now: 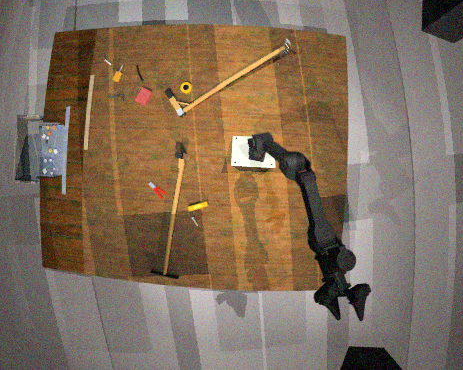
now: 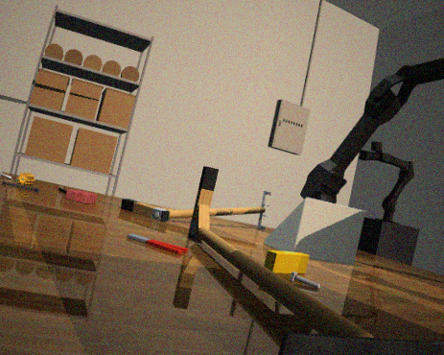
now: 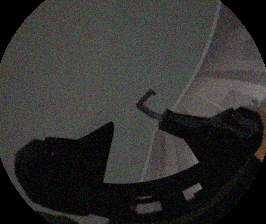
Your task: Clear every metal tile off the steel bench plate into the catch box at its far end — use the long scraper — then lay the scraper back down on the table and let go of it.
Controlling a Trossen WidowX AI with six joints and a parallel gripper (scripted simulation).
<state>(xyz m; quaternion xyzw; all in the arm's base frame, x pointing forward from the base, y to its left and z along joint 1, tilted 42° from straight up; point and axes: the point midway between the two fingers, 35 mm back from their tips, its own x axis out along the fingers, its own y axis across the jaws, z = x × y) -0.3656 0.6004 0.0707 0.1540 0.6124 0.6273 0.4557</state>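
Right now the long scraper is 64 cm ahead of my gripper tip, 53 cm below it and 8 cm to the right of it. Round my gripper tip: yellow block: 57 cm below, 53 cm ahead, 16 cm to the right; then yellow tape roll: 70 cm ahead, 68 cm to the right, 58 cm below; then red-handled tool: 74 cm ahead, 59 cm below, 19 cm to the right.
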